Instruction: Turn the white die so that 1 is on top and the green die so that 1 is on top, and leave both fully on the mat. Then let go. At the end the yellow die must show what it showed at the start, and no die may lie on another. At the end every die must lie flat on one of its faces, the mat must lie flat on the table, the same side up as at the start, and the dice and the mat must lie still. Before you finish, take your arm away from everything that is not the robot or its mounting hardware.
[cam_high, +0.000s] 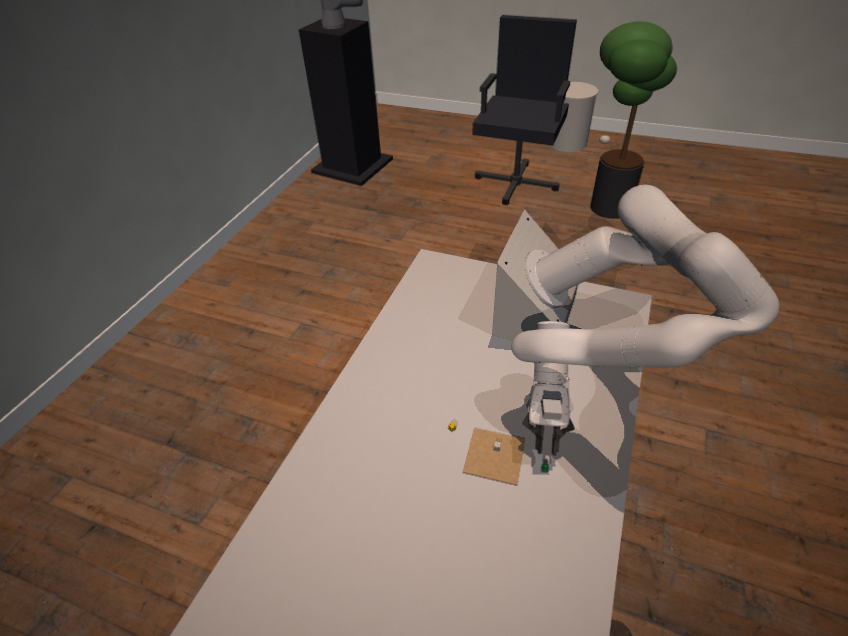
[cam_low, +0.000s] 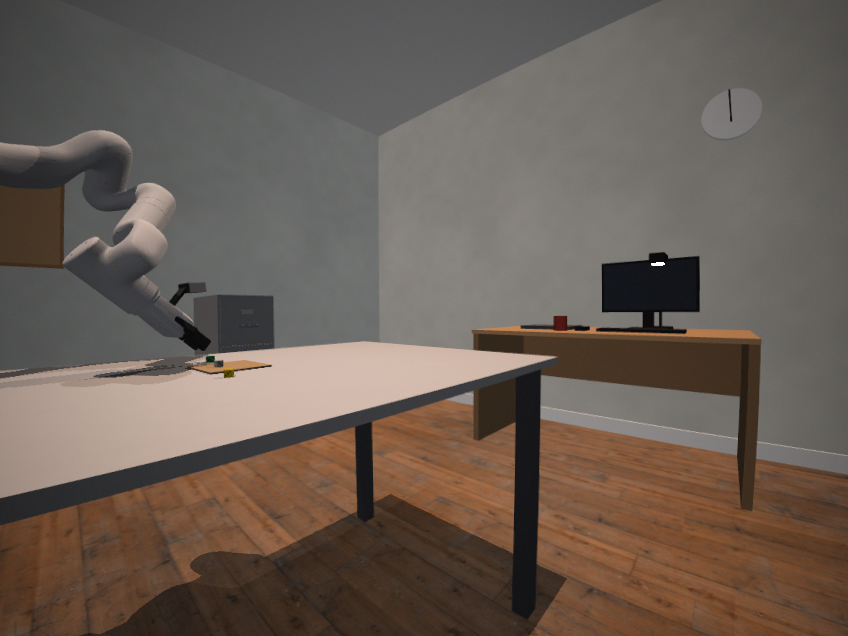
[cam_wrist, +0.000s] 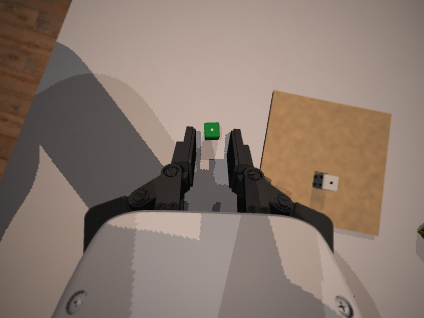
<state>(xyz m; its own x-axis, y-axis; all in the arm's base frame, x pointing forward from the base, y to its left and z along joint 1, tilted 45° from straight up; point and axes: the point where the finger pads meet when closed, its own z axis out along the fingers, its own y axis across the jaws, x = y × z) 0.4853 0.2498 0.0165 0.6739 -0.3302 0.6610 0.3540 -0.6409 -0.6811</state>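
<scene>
Right now my hand is 50 mm above the green die, 30 mm short of it and 10 mm to the right of it. Also, from my hand: mat (120 mm to the right, 60 mm below, 50 mm ahead); white die (120 mm to the right, 50 mm below, 30 mm ahead); yellow die (260 mm to the right, 50 mm below, 20 mm ahead).
</scene>
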